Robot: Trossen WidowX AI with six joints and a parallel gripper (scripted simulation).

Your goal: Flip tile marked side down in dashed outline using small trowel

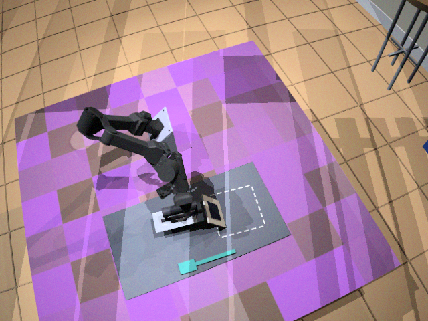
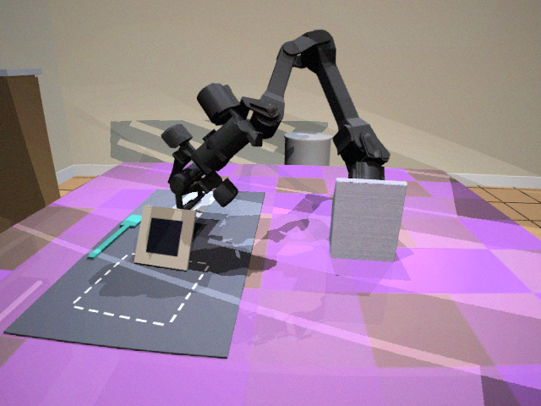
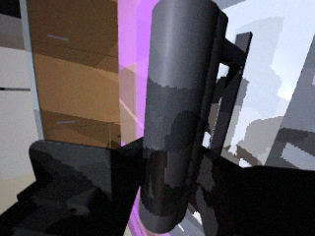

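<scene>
Right now the tile is 10 cm to the left of my gripper tip and 6 cm below it. The rest, counted from my gripper tip: teal trowel (14 cm ahead, 11 cm below, 2 cm to the right); then grey mat (13 cm below, 1 cm to the left).
</scene>
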